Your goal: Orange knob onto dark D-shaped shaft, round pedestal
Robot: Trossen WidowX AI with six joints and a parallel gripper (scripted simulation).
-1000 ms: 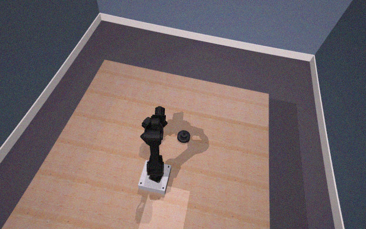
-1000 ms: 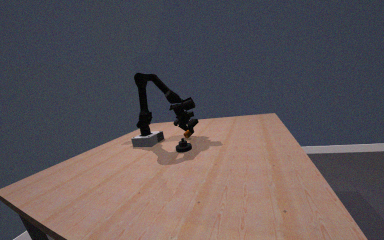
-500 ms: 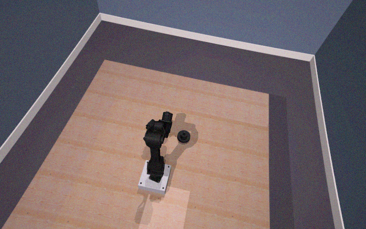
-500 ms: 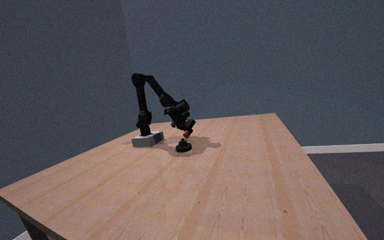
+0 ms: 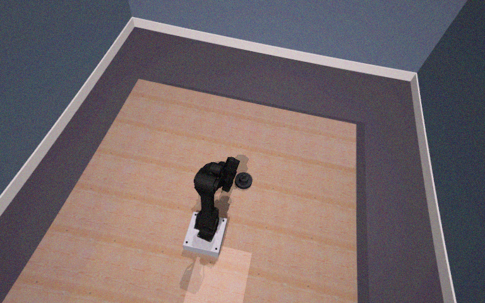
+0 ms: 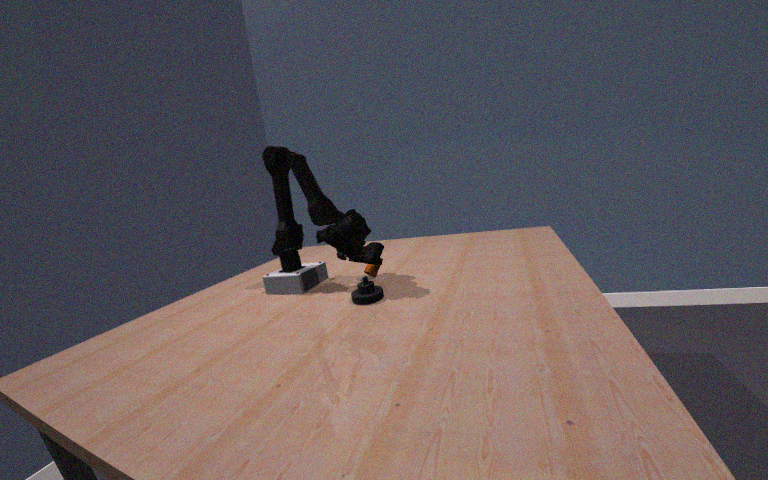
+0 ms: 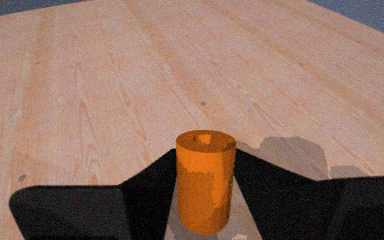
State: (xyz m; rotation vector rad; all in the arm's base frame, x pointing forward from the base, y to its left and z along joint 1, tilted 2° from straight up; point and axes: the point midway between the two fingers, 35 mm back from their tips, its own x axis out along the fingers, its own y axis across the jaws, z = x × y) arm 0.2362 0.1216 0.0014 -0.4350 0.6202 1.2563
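Now: the orange knob 2 cm to the right of my gripper tip. Round my gripper tip: round dark pedestal: 8 cm ahead, 18 cm to the right, 1 cm below.
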